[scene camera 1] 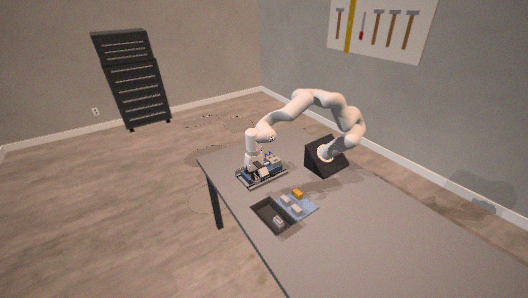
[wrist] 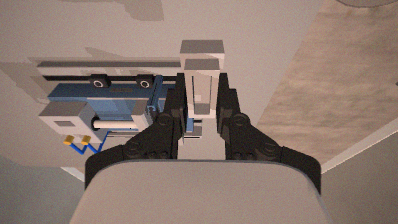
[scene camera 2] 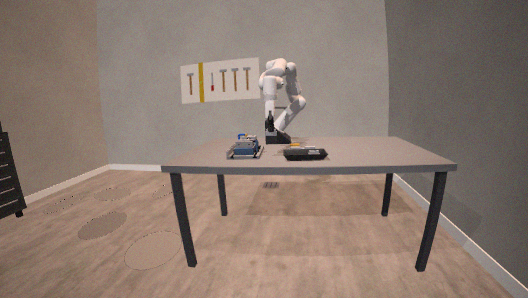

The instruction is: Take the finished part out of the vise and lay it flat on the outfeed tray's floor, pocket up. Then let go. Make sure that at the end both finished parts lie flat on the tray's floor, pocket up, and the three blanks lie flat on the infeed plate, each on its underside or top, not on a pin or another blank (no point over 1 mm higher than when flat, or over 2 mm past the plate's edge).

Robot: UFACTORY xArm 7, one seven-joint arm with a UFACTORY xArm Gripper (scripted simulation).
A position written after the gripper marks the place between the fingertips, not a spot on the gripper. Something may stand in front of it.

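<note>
Vise (wrist: 106, 109) in sight. Gripper (wrist: 202, 86) visible too.
</note>
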